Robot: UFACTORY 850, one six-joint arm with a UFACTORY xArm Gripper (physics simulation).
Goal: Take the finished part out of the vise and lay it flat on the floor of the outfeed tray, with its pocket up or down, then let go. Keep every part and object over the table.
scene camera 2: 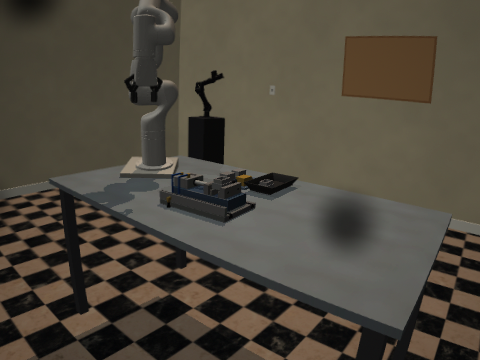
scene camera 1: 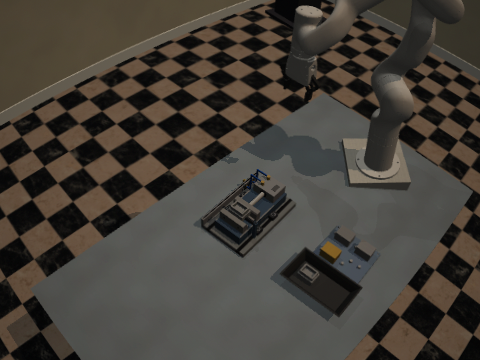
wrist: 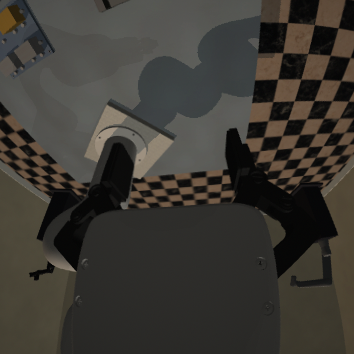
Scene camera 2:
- gripper: 144,102
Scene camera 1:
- gripper: 297,94
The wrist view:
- gripper: 174,146
